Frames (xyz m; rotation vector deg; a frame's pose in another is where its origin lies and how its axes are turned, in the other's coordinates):
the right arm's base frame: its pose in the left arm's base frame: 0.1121 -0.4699 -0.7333 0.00 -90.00 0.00
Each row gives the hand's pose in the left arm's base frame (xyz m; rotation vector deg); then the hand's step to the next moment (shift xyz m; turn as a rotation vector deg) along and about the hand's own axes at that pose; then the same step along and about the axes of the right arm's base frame.
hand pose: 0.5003 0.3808 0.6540 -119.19 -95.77 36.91
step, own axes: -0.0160 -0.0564 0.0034 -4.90 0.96 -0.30
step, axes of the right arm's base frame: 0.0309 -0.0037 0.0498 0.22 -5.00 -0.05
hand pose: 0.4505 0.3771 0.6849 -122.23 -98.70 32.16
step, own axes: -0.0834 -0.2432 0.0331 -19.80 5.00 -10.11
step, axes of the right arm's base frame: 0.0995 -0.0309 0.2374 8.03 -20.57 -5.62
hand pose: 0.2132 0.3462 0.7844 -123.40 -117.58 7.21
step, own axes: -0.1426 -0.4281 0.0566 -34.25 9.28 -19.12
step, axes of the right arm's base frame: 0.0123 -0.1204 0.4384 15.39 -35.71 -10.63
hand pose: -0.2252 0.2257 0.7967 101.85 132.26 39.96
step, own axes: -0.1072 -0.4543 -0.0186 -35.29 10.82 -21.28
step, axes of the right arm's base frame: -0.2023 -0.1933 0.3741 17.81 -36.98 -11.44
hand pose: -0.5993 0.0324 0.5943 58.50 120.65 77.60
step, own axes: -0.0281 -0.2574 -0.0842 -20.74 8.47 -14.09
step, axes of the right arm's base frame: -0.1974 -0.1352 0.1299 13.05 -22.13 -6.37
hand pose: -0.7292 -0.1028 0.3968 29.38 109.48 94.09
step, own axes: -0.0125 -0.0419 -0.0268 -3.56 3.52 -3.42
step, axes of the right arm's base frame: -0.0366 -0.0356 0.0044 4.36 -4.20 -0.31
